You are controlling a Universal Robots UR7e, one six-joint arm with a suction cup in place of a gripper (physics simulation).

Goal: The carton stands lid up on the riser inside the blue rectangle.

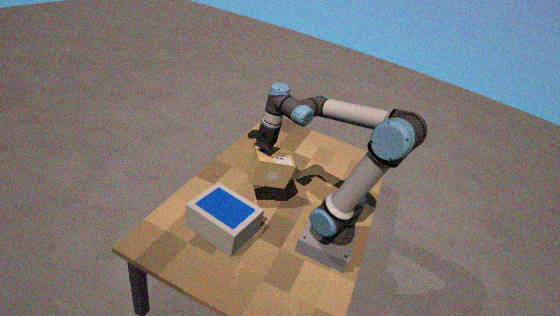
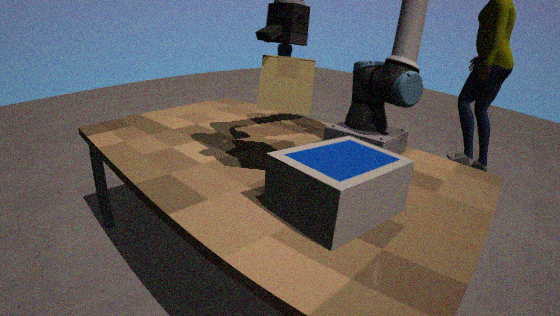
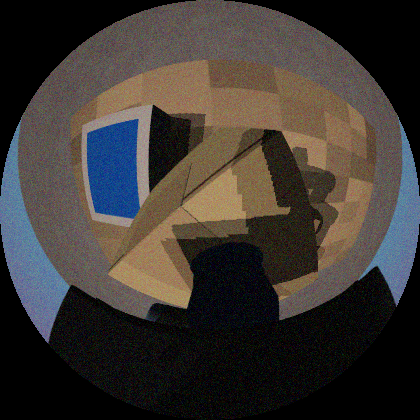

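The tan carton hangs in the air above the middle of the table, clear of the top, with its shadow below it. A white label shows on its upper face. My suction cup sits on the carton's top near one edge and holds it. The grey riser stands nearer the table's front, apart from the carton. The blue rectangle on its top is bare.
The wooden checkered table carries the arm's grey base plate beside the riser. A person in a yellow top stands on the floor beyond the table's far right corner.
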